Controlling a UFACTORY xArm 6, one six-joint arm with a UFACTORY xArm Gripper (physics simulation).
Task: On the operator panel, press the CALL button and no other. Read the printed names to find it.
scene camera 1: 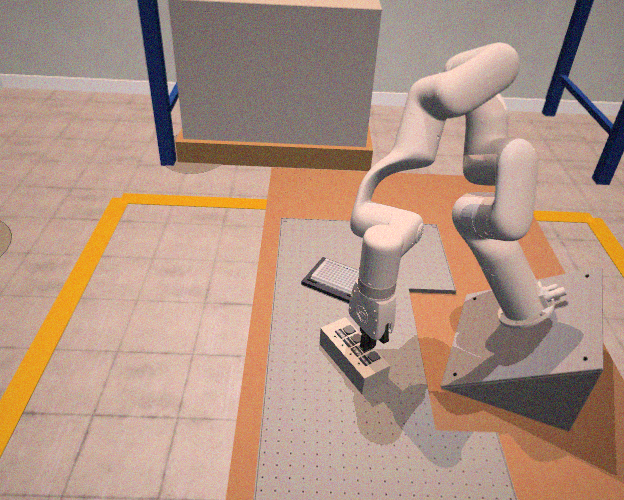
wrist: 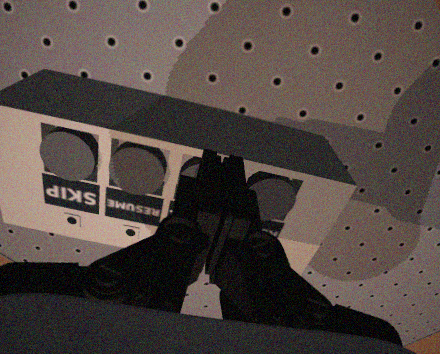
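The operator panel is a beige box with dark sides and a row of round grey buttons. In the wrist view the printed names appear upside down. The SKIP button is at the left, with the RESUME button beside it. A third button is mostly hidden behind the fingers, and its name is covered. A fourth button is right of the fingers, its name mostly hidden. The word CALL is not readable. My gripper is shut and empty, its tips over the third button's area; contact cannot be told.
A dark tray with a white grid lies behind the panel, partly hidden by the gripper. The panel stands on a perforated grey board. The robot's pedestal is at the right. A large grey box stands at the back.
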